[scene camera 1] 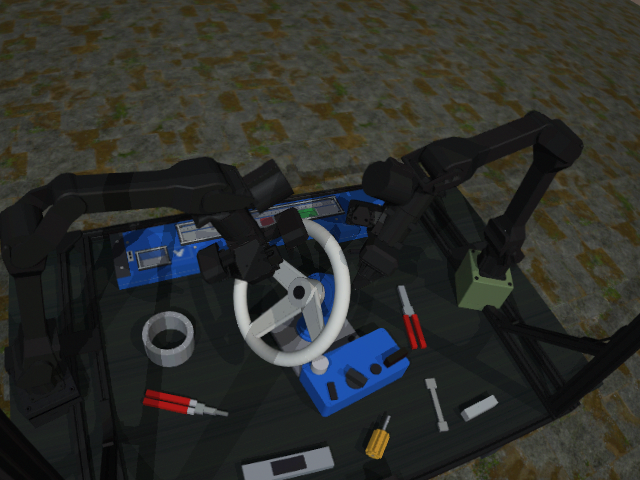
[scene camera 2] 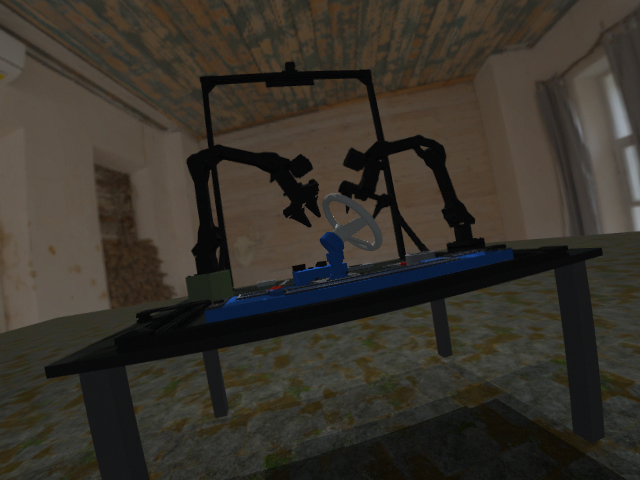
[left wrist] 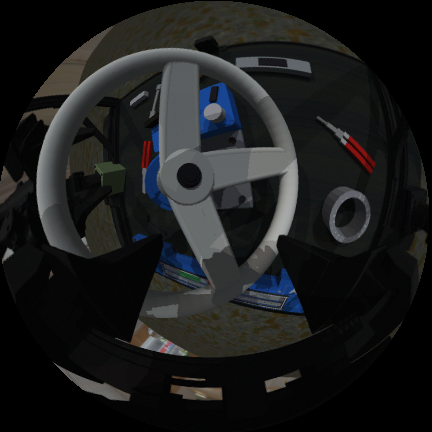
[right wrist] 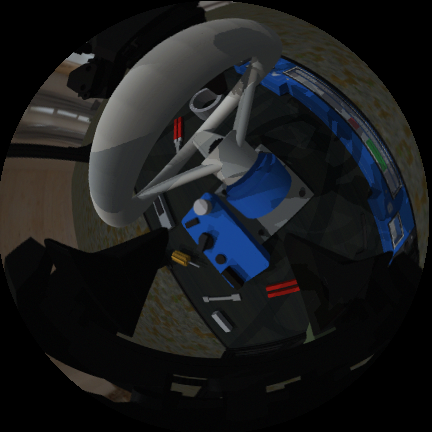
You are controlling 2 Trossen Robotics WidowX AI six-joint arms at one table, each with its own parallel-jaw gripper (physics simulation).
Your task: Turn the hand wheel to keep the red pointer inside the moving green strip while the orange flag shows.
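Frame: origin at the left arm's base, x right, y ahead, z up, level; centimetres.
Seen in the pictures: left gripper, fingertip midpoint: [left wrist: 221, 240] [right wrist: 210, 88]; right gripper, fingertip midpoint: [scene camera 1: 356, 277] [scene camera 2: 315, 221] [left wrist: 102, 163] [right wrist: 228, 236]; left arm's base, link origin: [scene camera 1: 43, 381] [scene camera 2: 464, 240]; right arm's base, link origin: [scene camera 1: 491, 267] [scene camera 2: 208, 273] [left wrist: 97, 180].
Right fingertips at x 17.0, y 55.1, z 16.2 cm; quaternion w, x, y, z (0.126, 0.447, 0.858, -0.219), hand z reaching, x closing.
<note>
Pixels of each thing's top centre, then the offset from my right fingertips to it. "spot": a spot on its surface instead.
- pointer, surface spot: [scene camera 1: 266, 221] [right wrist: 351, 119] spot: dx -33.6, dy +3.2, dz -17.9 cm
- blue control box, top centre: [scene camera 1: 357, 375] [right wrist: 201, 242] dx +11.1, dy -4.7, dz -14.9 cm
- grey ring, top centre: [scene camera 1: 167, 332] [left wrist: 351, 217] [right wrist: 204, 98] [scene camera 2: 419, 253] dx -16.1, dy -30.4, dz -17.1 cm
- More red-handled pliers, top centre: [scene camera 1: 410, 314] [right wrist: 299, 284] [left wrist: 144, 167] dx +3.8, dy +18.3, dz -20.9 cm
- yellow screwdriver, top centre: [scene camera 1: 383, 432] [right wrist: 182, 261] dx +22.0, dy -5.9, dz -18.7 cm
- wrench, top centre: [scene camera 1: 437, 403] [right wrist: 219, 298] [left wrist: 154, 99] dx +23.2, dy +8.6, dz -21.2 cm
The white hand wheel [scene camera 1: 341, 268] [scene camera 2: 354, 225] [left wrist: 50, 175] [right wrist: 120, 130] stands tilted on its blue column. The green strip [scene camera 1: 308, 212] [left wrist: 190, 276] [right wrist: 377, 154] shows on the blue panel at the back. A red mark, seemingly the pointer [scene camera 1: 266, 221] [right wrist: 354, 123], lies apart from the strip, to its left in scene camera 1. No orange flag shows. My left gripper [scene camera 1: 258, 263] [scene camera 2: 361, 214] [left wrist: 221, 240] is open and empty at the wheel's upper left rim in scene camera 1; contact is unclear. My right gripper [scene camera 1: 366, 273] [scene camera 2: 314, 221] [right wrist: 228, 236] is open and empty beside the wheel.
A blue control box [scene camera 1: 356, 372] [right wrist: 225, 245] stands in front of the wheel. A grey ring [scene camera 1: 150, 347] [left wrist: 329, 215] and red-handled pliers [scene camera 1: 168, 401] lie at left. More red-handled pliers [scene camera 1: 414, 330], a yellow screwdriver [scene camera 1: 377, 443] and a wrench [scene camera 1: 437, 404] lie at right.
</note>
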